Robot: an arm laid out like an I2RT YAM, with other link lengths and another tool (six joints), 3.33 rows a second.
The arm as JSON. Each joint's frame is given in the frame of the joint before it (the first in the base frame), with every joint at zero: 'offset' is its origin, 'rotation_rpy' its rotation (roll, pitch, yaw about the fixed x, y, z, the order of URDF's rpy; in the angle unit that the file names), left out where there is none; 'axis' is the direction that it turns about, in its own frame. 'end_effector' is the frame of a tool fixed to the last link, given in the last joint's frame.
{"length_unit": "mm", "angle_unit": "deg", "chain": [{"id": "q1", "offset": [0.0, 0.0, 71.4], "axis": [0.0, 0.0, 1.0]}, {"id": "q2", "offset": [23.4, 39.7, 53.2], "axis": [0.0, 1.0, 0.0]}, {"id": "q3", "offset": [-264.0, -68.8, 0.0], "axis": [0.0, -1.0, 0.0]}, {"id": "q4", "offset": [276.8, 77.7, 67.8], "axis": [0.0, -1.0, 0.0]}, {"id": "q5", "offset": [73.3, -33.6, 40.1], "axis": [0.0, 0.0, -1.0]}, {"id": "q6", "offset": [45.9, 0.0, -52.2], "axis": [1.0, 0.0, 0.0]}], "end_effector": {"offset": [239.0, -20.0, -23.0], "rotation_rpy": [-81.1, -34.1, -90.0]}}
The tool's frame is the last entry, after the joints.
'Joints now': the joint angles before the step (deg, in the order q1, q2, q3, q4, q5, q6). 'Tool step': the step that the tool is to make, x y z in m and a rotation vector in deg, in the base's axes. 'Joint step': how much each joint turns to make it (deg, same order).
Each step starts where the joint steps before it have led.
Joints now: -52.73 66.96 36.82 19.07 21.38 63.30
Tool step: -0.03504 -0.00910 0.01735 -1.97 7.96 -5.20
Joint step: -0.01 -1.02 3.03 -4.38 6.57 -7.01
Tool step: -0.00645 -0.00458 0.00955 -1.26 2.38 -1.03
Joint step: 0.01 0.36 1.10 0.14 1.53 -2.75
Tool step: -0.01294 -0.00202 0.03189 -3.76 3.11 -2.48
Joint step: 0.95 -1.17 1.52 0.95 4.11 -4.91
